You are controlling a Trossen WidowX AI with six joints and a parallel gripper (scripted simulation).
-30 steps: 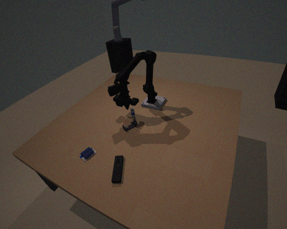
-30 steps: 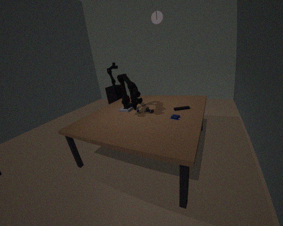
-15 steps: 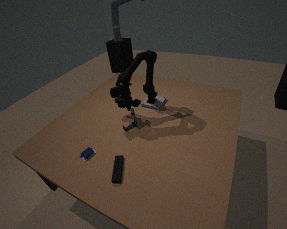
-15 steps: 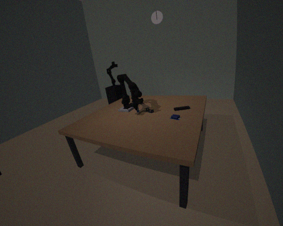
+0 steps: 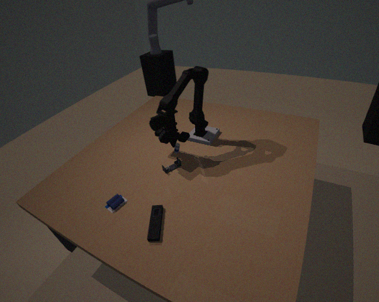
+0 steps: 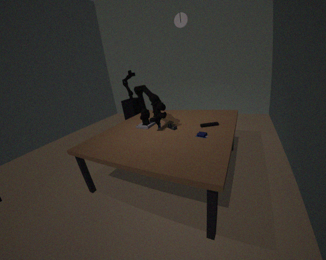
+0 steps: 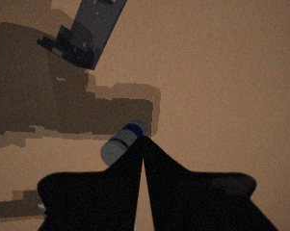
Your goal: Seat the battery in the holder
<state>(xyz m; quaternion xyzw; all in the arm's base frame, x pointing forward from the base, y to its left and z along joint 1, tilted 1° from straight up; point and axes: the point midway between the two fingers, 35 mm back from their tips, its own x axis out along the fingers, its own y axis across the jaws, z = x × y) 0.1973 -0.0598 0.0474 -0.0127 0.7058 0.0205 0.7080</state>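
Now: the battery 10 mm behind my gripper tip, 20 mm to the left of it and 10 mm below it. Also, from my gripper tip: black bar (420 mm ahead, 190 mm to the left, 30 mm below); white pack (420 mm ahead, 40 mm to the right, 30 mm below).
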